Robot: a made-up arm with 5 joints. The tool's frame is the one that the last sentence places. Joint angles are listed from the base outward.
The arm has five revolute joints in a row. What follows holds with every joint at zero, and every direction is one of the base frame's. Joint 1 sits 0.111 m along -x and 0.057 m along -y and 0.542 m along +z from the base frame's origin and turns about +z. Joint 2 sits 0.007 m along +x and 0.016 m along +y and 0.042 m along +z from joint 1 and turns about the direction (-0.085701, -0.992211, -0.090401). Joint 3 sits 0.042 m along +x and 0.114 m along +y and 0.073 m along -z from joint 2 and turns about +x. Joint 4 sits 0.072 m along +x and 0.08 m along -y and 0.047 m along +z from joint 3 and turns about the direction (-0.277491, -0.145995, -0.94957). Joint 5 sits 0.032 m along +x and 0.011 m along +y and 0.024 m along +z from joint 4 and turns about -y. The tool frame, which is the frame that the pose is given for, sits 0.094 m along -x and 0.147 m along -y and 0.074 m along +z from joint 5; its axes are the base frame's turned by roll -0.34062, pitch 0.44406 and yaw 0.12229 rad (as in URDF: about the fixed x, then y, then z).
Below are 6 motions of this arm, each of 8 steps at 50 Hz.
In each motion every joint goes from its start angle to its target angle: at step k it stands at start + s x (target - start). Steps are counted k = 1, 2, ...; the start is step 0. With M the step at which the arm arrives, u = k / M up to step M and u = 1 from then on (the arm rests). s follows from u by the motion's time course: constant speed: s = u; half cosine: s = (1 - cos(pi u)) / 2; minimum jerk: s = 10 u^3 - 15 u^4 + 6 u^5.
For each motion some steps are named. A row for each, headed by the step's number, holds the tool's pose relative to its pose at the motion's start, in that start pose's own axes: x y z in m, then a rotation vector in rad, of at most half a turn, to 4 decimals.
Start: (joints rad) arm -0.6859 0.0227 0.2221 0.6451 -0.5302
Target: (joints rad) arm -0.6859 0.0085 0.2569 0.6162 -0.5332
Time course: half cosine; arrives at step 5
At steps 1, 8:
1: 0.0010 -0.0007 0.0000 -0.0002 0.0021 0.0049
8: 0.0111 -0.0071 -0.0002 -0.0013 0.0215 0.0517

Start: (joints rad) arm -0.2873 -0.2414 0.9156 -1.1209 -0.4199
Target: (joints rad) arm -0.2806 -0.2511 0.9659 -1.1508 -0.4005
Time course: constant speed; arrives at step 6
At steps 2, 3, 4, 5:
2: 0.0020 -0.0013 -0.0047 -0.0022 -0.0231 0.0107
3: 0.0030 -0.0019 -0.0070 -0.0033 -0.0347 0.0159
4: 0.0040 -0.0025 -0.0093 -0.0044 -0.0463 0.0212
5: 0.0051 -0.0031 -0.0116 -0.0055 -0.0580 0.0264

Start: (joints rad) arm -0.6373 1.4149 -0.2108 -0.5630 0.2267
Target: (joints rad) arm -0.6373 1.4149 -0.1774 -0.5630 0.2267
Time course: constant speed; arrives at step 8
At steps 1, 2, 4, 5, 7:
1: 0.0000 -0.0001 -0.0011 0.0031 -0.0027 0.0002
2: 0.0000 -0.0002 -0.0022 0.0063 -0.0055 0.0005
4: -0.0001 -0.0004 -0.0044 0.0125 -0.0110 0.0009
5: -0.0001 -0.0006 -0.0055 0.0157 -0.0137 0.0011
7: -0.0001 -0.0007 -0.0077 0.0219 -0.0192 0.0016

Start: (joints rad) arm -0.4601 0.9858 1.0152 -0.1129 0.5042
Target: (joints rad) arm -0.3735 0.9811 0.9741 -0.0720 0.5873
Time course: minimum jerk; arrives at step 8
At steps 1, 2, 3, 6, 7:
1: 0.0000 0.0003 -0.0002 0.0003 -0.0007 -0.0006
2: -0.0003 0.0019 -0.0012 0.0018 -0.0043 -0.0037
3: -0.0008 0.0052 -0.0030 0.0047 -0.0114 -0.0098
6: -0.0026 0.0169 -0.0095 0.0144 -0.0369 -0.0316
7: -0.0029 0.0186 -0.0103 0.0157 -0.0405 -0.0346

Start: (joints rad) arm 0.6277 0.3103 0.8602 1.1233 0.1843
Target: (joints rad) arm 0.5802 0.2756 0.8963 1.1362 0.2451
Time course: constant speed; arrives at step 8
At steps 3, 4, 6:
3: -0.0006 0.0012 -0.0033 0.0049 -0.0037 -0.0275
4: -0.0007 0.0016 -0.0044 0.0065 -0.0049 -0.0366
6: -0.0011 0.0025 -0.0066 0.0096 -0.0072 -0.0550

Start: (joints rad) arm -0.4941 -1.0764 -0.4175 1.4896 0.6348
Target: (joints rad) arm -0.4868 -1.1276 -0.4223 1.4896 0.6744
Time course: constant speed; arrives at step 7
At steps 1, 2, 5, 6, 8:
1: -0.0001 -0.0001 -0.0007 -0.0038 -0.0084 0.0039
2: -0.0002 -0.0001 -0.0013 -0.0075 -0.0167 0.0079
5: -0.0004 -0.0004 -0.0034 -0.0184 -0.0419 0.0198
6: -0.0005 -0.0004 -0.0040 -0.0220 -0.0503 0.0238
8: -0.0006 -0.0005 -0.0047 -0.0255 -0.0587 0.0278

